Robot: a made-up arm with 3 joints.
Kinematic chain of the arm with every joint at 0, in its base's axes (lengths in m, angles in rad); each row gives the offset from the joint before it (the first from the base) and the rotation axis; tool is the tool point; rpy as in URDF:
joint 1: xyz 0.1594 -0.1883 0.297 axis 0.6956 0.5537 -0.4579
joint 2: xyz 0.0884 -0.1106 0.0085 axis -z
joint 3: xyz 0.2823 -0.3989 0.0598 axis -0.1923 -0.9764 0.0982
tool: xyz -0.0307 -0.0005 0.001 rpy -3.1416 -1.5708 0
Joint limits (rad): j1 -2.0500..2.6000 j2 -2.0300..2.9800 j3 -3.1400..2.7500
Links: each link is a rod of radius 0.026 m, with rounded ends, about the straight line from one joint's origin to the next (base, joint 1, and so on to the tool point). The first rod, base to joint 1, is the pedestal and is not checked.
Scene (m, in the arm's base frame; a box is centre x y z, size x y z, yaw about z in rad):
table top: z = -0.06
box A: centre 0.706 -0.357 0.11 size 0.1 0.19 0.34 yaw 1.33
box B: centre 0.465 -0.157 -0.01 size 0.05 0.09 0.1 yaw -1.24
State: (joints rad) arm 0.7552 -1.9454 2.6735
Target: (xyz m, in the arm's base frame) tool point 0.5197 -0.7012 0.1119
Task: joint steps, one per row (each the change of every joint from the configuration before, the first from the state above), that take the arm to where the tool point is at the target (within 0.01 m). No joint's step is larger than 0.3 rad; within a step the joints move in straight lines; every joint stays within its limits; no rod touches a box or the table.
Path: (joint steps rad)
1: -0.2745 0.0460 0.0109
2: -0.2746 0.0460 0.0110
3: -0.2745 0.0460 0.0109
4: -0.2746 0.0460 0.0109
5: -0.2745 0.0460 0.0109
6: -0.2745 0.0460 0.0110
7: -0.2746 0.0460 0.0109
8: 0.2628 0.2371 -0.0453
9: 0.2629 0.2372 -0.0452
10: 0.2628 0.2372 -0.0453
11: 0.2629 0.2372 -0.0452
12: 0.2628 0.2371 -0.0453
13: 0.2628 0.2372 -0.0452

